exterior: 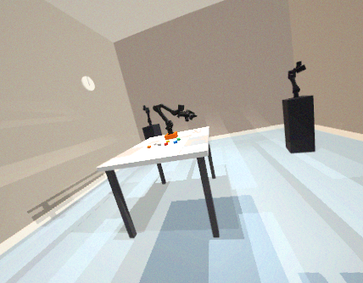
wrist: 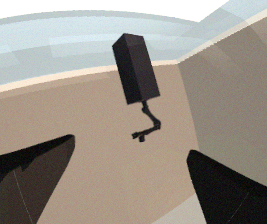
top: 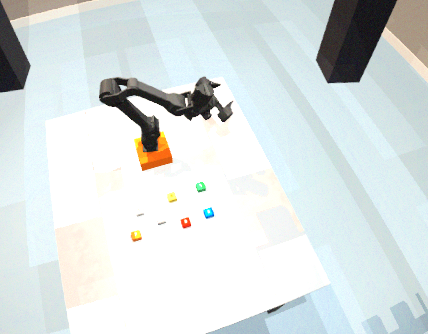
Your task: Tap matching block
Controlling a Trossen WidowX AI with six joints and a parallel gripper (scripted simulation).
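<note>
Now: the orange block 480 mm ahead of my gripper tip, 400 mm to the right of it and 200 mm below it. From my gripper tip the other things lie so: blue block 420 mm ahead, 200 mm below, 130 mm to the right; yellow block 340 mm ahead, 260 mm to the right, 200 mm below; green block 300 mm ahead, 200 mm below, 140 mm to the right.
</note>
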